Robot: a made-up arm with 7 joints. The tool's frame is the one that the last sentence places.
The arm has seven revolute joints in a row. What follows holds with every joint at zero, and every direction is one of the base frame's. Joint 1 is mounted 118 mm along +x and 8 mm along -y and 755 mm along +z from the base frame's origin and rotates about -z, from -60.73 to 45.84 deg. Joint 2 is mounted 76 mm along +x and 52 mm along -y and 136 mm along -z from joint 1 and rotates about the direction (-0.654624, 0.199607, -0.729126), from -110.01 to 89.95 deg. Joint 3 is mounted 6 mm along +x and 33 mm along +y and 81 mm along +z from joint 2 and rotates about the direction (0.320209, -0.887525, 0.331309), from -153.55 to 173.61 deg. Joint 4 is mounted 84 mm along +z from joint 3 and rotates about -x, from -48.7 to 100.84 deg. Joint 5 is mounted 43 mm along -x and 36 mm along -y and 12 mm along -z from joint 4 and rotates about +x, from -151.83 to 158.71 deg. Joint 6 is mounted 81 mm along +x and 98 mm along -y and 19 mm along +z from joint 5 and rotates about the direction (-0.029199, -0.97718, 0.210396), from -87.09 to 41.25 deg. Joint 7 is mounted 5 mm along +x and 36 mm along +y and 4 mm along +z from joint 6 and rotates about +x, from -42.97 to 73.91 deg. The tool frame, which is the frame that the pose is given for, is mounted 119 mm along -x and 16 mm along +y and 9 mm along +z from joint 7; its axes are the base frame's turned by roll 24.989, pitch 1.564 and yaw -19.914 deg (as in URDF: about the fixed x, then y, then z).
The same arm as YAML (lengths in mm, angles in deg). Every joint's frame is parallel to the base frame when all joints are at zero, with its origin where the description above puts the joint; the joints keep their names.
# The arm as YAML. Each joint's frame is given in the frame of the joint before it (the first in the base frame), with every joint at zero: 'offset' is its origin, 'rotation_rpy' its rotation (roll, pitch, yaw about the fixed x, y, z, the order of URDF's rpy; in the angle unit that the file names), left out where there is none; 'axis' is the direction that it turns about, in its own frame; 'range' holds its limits. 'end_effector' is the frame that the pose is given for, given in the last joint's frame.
length_unit: mm
angle_unit: deg
chain:
  - id: joint 1
    offset: [118.0, -8.0, 755.0]
    axis: "-z"
    range: [-60.73, 45.84]
  - id: joint 2
    offset: [76.0, -52.0, -136.0]
    axis: [-0.654624, 0.199607, -0.729126]
    range: [-110.01, 89.95]
  - id: joint 3
    offset: [6.0, 33.0, 81.0]
    axis: [0.320209, -0.887525, 0.331309]
    range: [-153.55, 173.61]
  - id: joint 4
    offset: [0.0, 0.0, 84.0]
    axis: "-x"
    range: [-48.7, 100.84]
  - id: joint 5
    offset: [-43.0, -36.0, -12.0]
    axis: "+x"
    range: [-151.83, 158.71]
  - id: joint 6
    offset: [81.0, -98.0, 19.0]
    axis: [-0.029199, -0.97718, 0.210396]
    range: [-87.09, 41.25]
  - id: joint 7
    offset: [5.0, 36.0, 4.0]
    axis: "+x"
    range: [-42.97, 73.91]
end_effector:
  offset: [-119.0, 16.0, 9.0]
  rotation_rpy: [24.99, 1.56, -19.91]

